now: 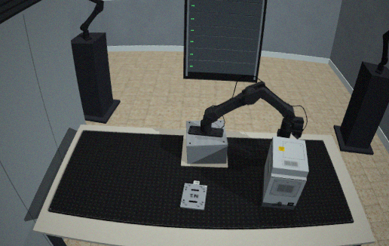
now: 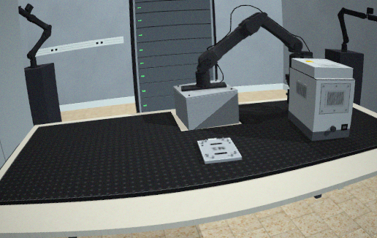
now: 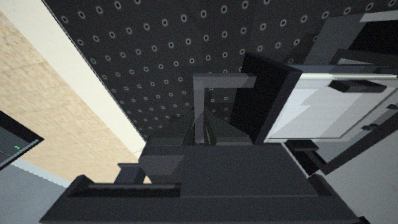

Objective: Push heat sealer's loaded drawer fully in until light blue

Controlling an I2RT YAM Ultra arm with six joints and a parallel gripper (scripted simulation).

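Right now the dark drawer is 120 mm ahead of my hand and 10 mm below it.
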